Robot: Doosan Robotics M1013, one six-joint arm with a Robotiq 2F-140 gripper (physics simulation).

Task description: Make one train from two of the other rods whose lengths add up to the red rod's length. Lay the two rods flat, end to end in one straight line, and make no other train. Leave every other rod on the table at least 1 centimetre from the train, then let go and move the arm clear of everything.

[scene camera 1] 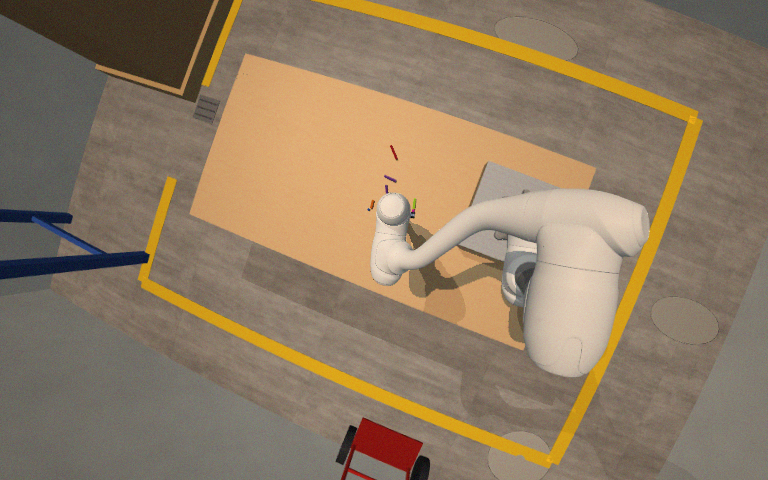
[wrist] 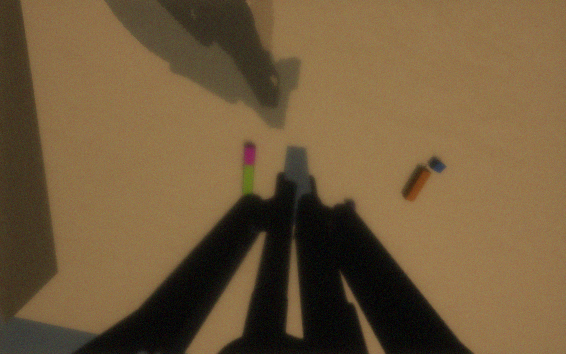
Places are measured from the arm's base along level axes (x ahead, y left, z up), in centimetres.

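Pixels of known places: gripper, between the fingertips: [wrist: 294, 161].
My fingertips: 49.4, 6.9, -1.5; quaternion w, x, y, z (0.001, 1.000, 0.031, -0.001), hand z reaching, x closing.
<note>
Behind a point stands the place of what it marks, as x, y, z.
My gripper [wrist: 294, 161] @(49.4, 6.9, -1.5) is shut and empty, above the table between the lime rod and the orange rod; the wrist hides it in the scene view. The lime rod [scene camera 1: 414, 203] @(45.0, 0.1, -7.2) [wrist: 248, 179] @(45.2, 0.9, -7.1) and magenta rod [scene camera 1: 413, 211] @(44.8, 3.8, -7.2) [wrist: 249, 154] @(45.0, 4.1, -7.1) lie end to end, nearly straight, with no clear gap. The orange rod [scene camera 1: 372, 203] @(64.1, 3.5, -7.2) [wrist: 416, 184] @(64.0, 4.1, -7.1) lies slanted, with the short blue rod [scene camera 1: 368, 209] @(65.5, 6.6, -7.2) [wrist: 437, 164] @(65.1, 6.9, -7.2) close to its end. One purple rod [scene camera 1: 390, 178] @(58.0, -9.3, -7.2) lies apart; another purple rod [scene camera 1: 386, 189] @(58.9, -4.0, -7.2) is partly hidden by the wrist. The red rod [scene camera 1: 393, 152] @(58.9, -21.4, -7.1) lies beyond them.
The tan table [scene camera 1: 294, 147] @(107.6, -16.9, -8.2) carries the rods. A grey mounting plate [scene camera 1: 481, 192] @(17.8, -8.9, 0.5) lies right of the rods, beneath the arm. Small dark parts beside the magenta rod in the scene view are unclear. The arm's shadow falls on the table.
</note>
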